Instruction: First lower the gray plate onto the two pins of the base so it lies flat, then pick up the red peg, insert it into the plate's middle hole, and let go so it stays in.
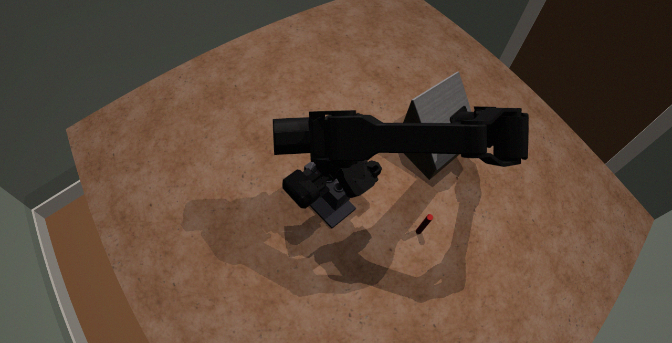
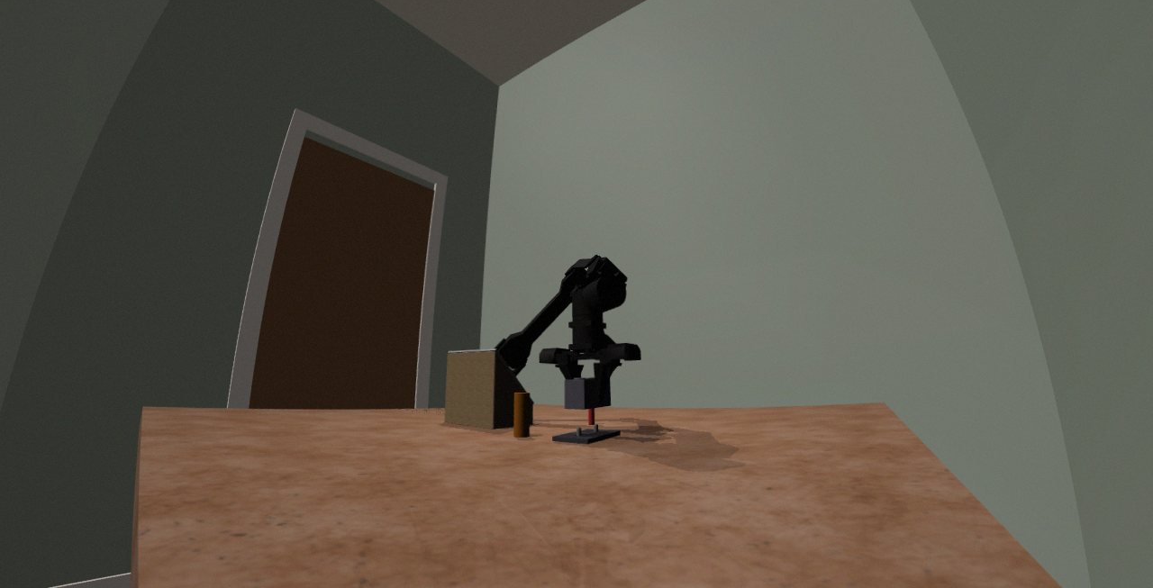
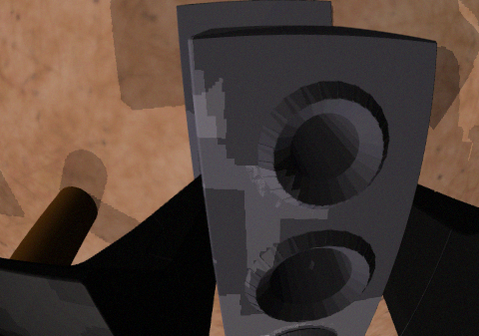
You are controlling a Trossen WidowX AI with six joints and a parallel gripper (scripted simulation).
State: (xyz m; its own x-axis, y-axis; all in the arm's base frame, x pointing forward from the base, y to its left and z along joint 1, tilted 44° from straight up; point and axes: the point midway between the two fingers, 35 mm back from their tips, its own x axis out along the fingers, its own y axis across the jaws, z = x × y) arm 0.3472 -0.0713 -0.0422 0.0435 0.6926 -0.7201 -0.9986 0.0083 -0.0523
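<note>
Right now my gripper tip is 5 cm above the dark base. Also, from my gripper tip: orange cylinder 11 cm behind, 5 cm to the right, 2 cm below; red peg 19 cm to the left, 11 cm behind, 2 cm below; gray plate 3 cm above.
</note>
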